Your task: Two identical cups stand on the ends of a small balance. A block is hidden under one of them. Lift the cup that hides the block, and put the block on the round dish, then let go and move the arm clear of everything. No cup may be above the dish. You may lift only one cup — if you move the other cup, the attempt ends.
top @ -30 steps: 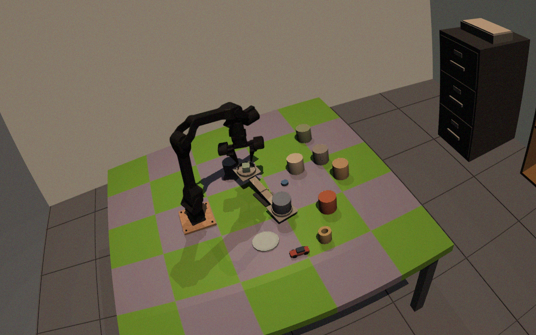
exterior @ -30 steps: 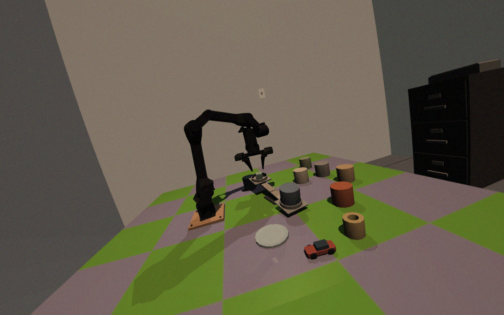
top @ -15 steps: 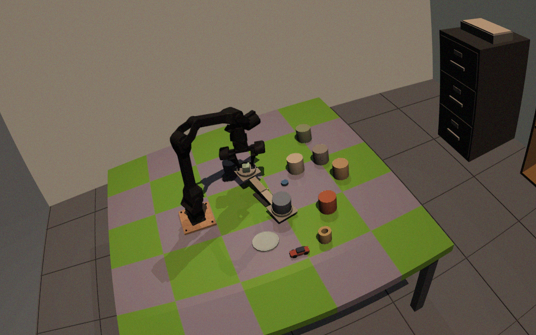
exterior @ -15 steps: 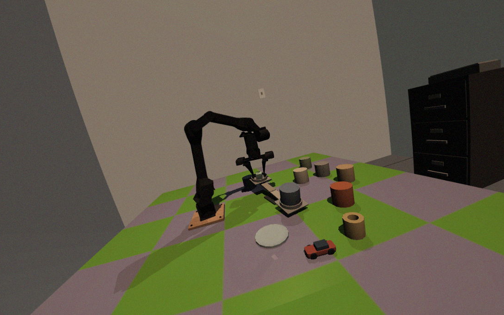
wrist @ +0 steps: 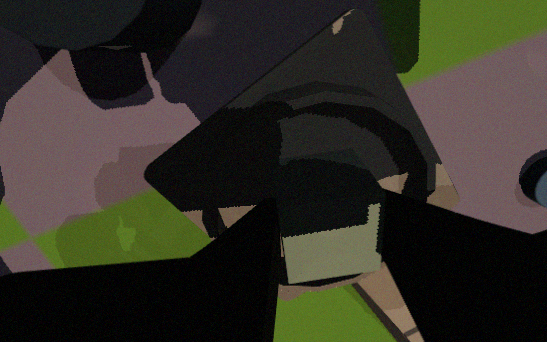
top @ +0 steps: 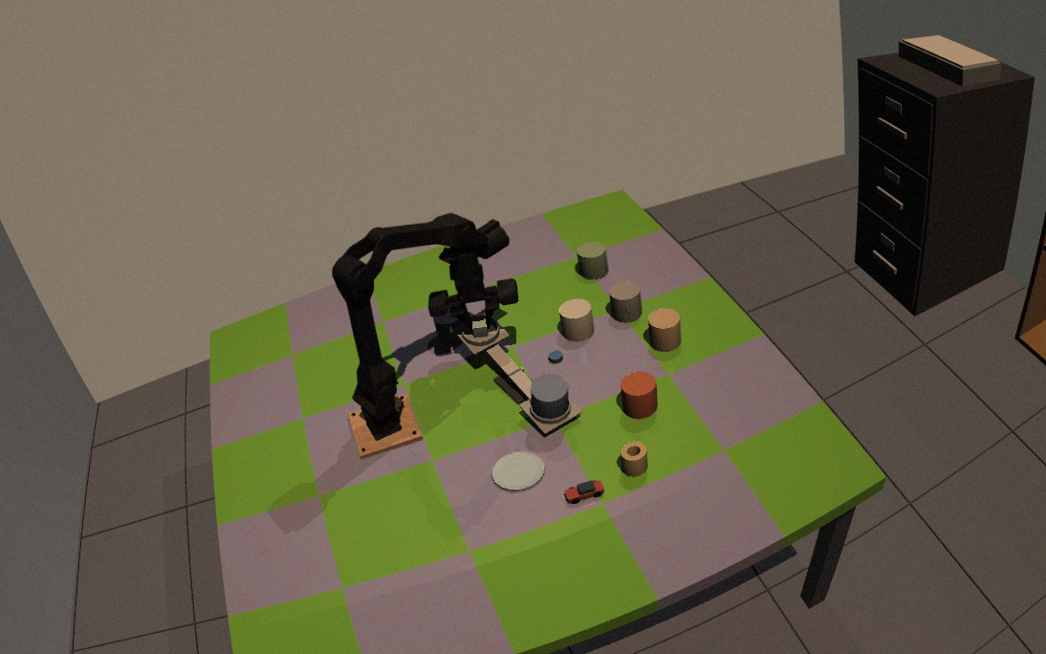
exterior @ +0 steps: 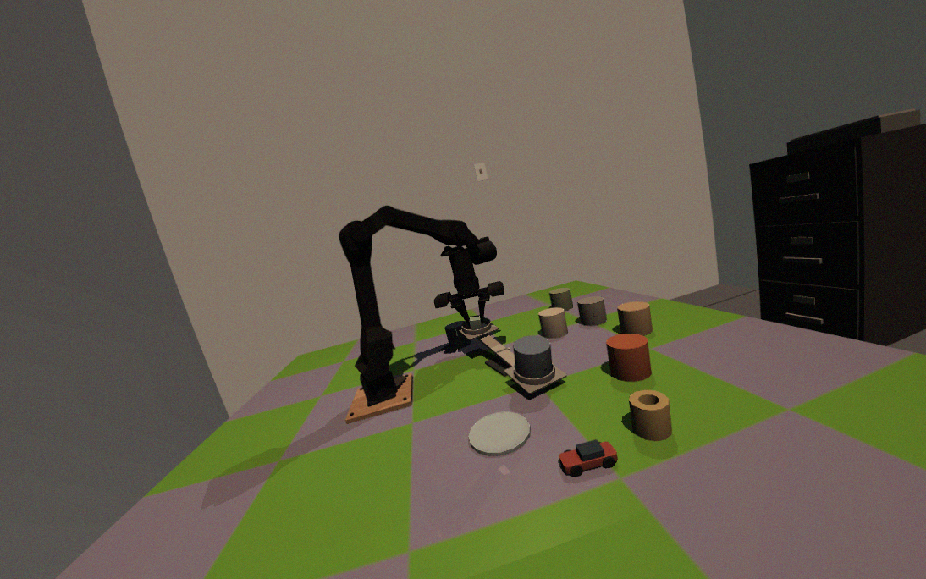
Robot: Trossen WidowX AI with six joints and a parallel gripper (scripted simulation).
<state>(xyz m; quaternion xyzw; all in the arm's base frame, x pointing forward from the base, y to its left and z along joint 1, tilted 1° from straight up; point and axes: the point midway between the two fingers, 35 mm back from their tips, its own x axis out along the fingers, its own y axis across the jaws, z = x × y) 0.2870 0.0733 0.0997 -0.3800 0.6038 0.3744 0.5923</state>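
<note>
Right now the round pale dish is 340 mm to the right of my gripper tip, 110 mm behind it and 80 mm below it. Also, from my gripper tip: balance 120 mm to the right, 40 mm below, 10 mm ahead; then blue disc 120 mm ahead, 100 mm to the right, 80 mm below; then pale green block 10 mm above.
</note>
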